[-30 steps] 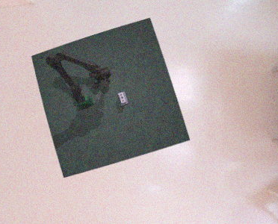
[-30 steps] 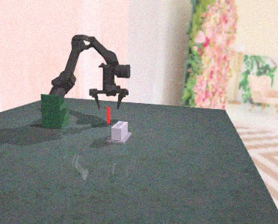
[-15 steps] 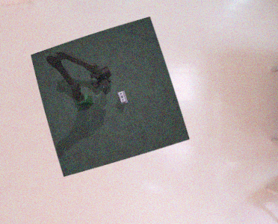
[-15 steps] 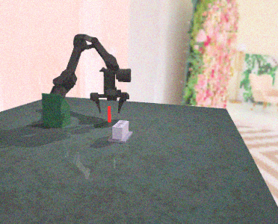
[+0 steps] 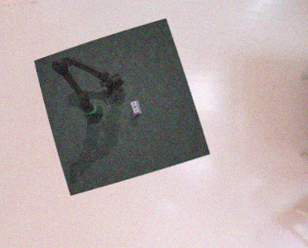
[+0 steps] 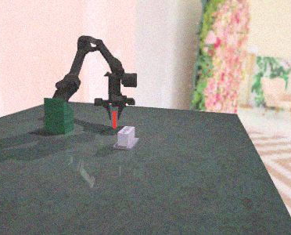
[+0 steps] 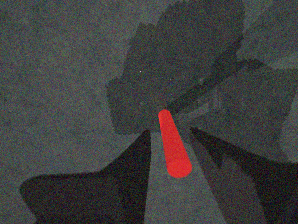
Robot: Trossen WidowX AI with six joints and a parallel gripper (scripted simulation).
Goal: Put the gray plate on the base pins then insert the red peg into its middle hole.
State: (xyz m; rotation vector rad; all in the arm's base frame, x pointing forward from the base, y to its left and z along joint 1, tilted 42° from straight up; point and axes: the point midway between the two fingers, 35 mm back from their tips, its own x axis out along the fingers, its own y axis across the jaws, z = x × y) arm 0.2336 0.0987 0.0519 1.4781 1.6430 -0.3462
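Right now the gray plate is 110 mm ahead of my gripper tip and 190 mm to the right of it. From my gripper tip the other things lie so: base 110 mm ahead, 190 mm to the right, 30 mm below; then red peg right at my gripper tip.
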